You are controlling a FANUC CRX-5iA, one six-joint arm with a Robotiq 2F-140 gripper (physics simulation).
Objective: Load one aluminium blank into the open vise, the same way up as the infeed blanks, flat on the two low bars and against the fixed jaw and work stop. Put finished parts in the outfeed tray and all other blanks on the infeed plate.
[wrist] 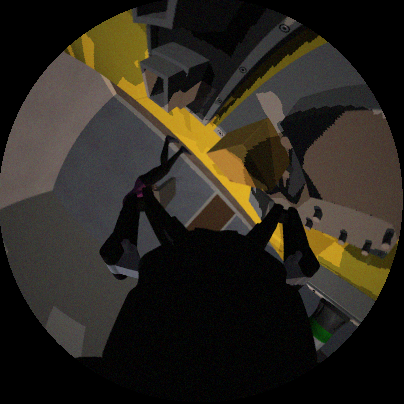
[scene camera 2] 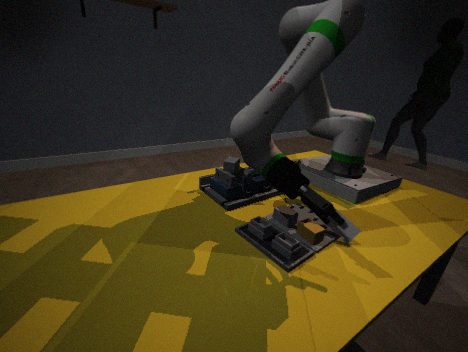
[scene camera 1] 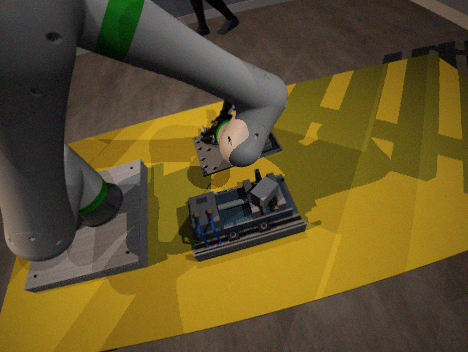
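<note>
My gripper is open and empty, slanted low over the far side of the infeed plate. An orange-lit block and a grey block stand on that plate. The outfeed tray holds two hollow-topped parts; one part shows in the wrist view. The vise has a grey block at its jaw end, tilted in scene camera 1. Its seating and the work stop are unclear.
The arm's base plate stands beside the vise. Blue hoses rise at the vise's near side. The forearm and wrist hang above the infeed plate and hide part of it in scene camera 1. A person stands beyond the table.
</note>
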